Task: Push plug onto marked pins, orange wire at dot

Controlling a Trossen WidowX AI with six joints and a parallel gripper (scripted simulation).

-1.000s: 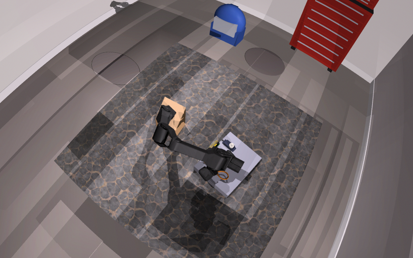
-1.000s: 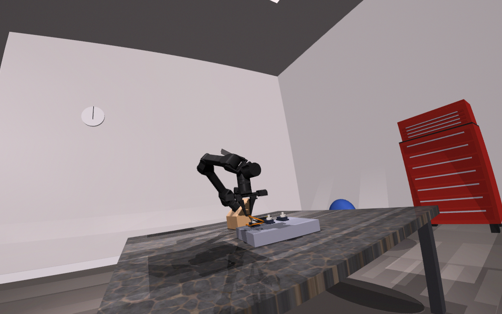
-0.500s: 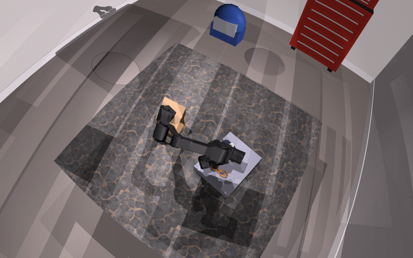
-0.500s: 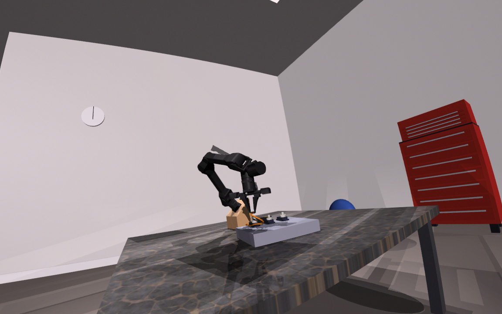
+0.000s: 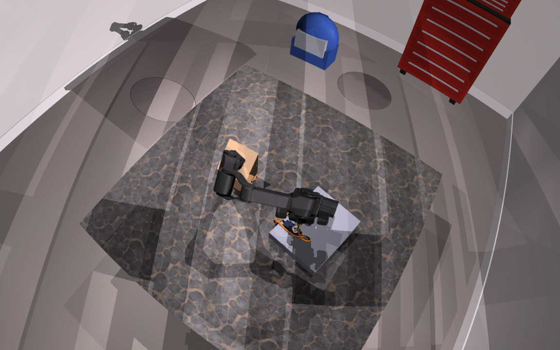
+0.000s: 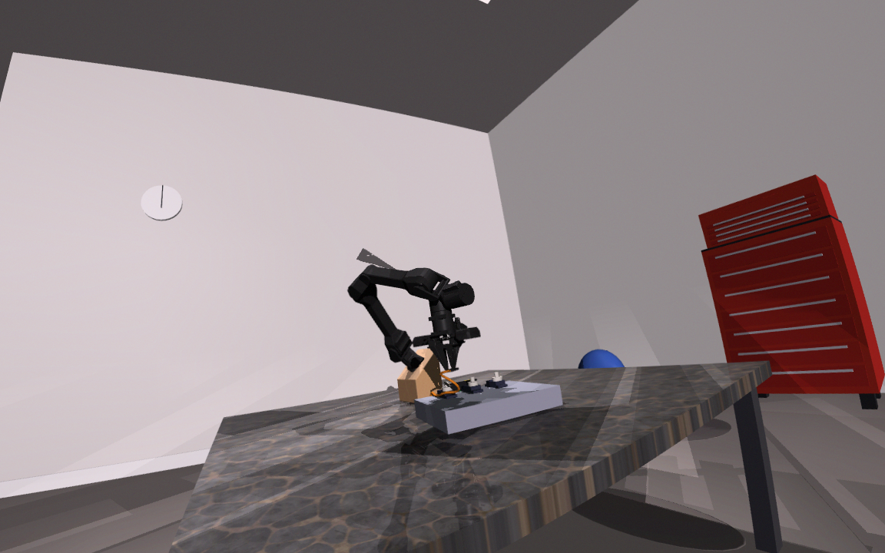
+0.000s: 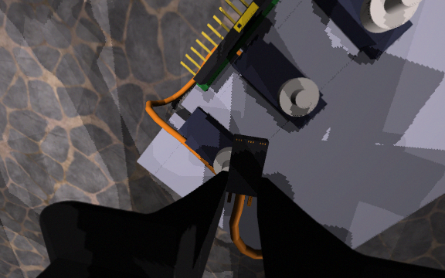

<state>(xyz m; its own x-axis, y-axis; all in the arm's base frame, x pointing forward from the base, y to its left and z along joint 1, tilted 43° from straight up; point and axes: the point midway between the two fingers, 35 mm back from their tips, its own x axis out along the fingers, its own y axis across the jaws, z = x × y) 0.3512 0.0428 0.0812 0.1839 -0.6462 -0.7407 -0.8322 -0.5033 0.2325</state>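
My gripper tip is now 6 cm past the yellow band, 7 cm to the right of it and 4 cm above it. From my gripper tip the other things lie so: grey holder (10 cm ahead, 6 cm to the left, 9 cm below).
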